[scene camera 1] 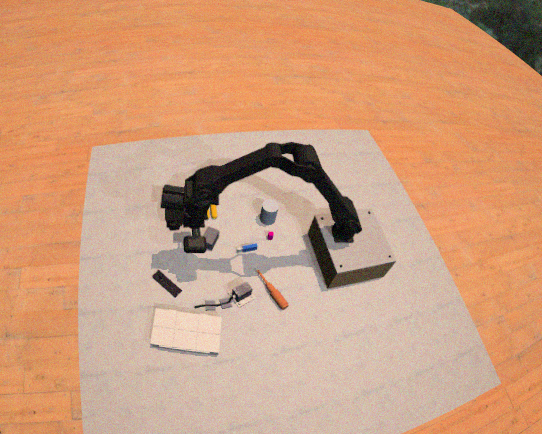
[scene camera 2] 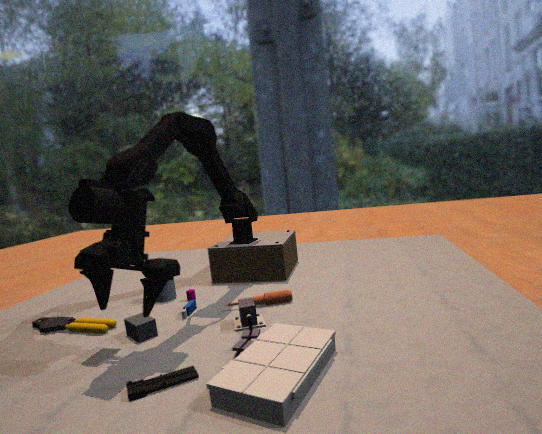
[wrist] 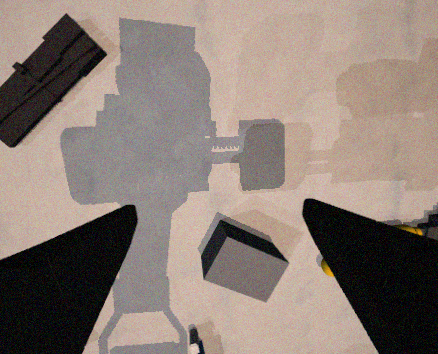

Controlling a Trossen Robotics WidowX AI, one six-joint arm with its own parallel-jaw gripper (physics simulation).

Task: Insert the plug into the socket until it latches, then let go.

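Frame: origin at the arm's base, x right, y ahead, z up, level; centimetres.
Seen in the pictures: gripper, fingertip midpoint: point(scene camera 1: 188, 236) point(scene camera 2: 124, 313) point(wrist: 220, 209); arm's base, origin of the base link: point(scene camera 1: 342, 234) point(scene camera 2: 243, 241).
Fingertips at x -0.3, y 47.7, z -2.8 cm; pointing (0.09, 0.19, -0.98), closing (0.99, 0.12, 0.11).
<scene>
Offsets run from my fingertips to a thing's top centre. "spot": to the spot under its first point.
My gripper point(scene camera 2: 125, 311) point(wrist: 220, 209) is open and empty, pointing down. Its fingertips hang above the mat on either side of a plain grey block {dx +3.5, dy -6.5, dz -4.1 cm} point(scene camera 1: 211, 239) point(scene camera 2: 141, 328) point(wrist: 246, 268), which lies lower, beyond the tips in the wrist view. A dark housing {dx -16.0, dy -15.9, dz -3.1 cm} point(scene camera 1: 242, 290) point(scene camera 2: 247, 312) stands on a small pale plate with screws and looks like the socket; a dark segmented cable trails from it. A blue piece {dx +0.6, dy -18.4, dz -5.6 cm} point(scene camera 1: 249, 247) point(scene camera 2: 189, 307) with a pale end lies farther back. I cannot tell for certain which piece is the plug.
A black ridged bar {dx -12.9, dy +6.5, dz -6.0 cm} point(scene camera 1: 167, 283) point(scene camera 2: 162, 383) point(wrist: 50, 82) lies near a pale tiled box {dx -28.9, dy +0.0, dz -4.1 cm} point(scene camera 1: 186, 330) point(scene camera 2: 272, 357). An orange screwdriver {dx -14.0, dy -25.1, dz -4.9 cm} point(scene camera 1: 276, 295) point(scene camera 2: 274, 298), grey cylinder {dx +13.7, dy -26.1, dz -0.6 cm} point(scene camera 1: 269, 212), magenta cube {dx +5.6, dy -26.4, dz -5.1 cm} point(scene camera 1: 270, 235) point(scene camera 2: 190, 294) and yellow-handled pliers {spot: dx +15.4, dy -4.0, dz -6.0 cm} point(scene camera 2: 90, 327) lie around.
</scene>
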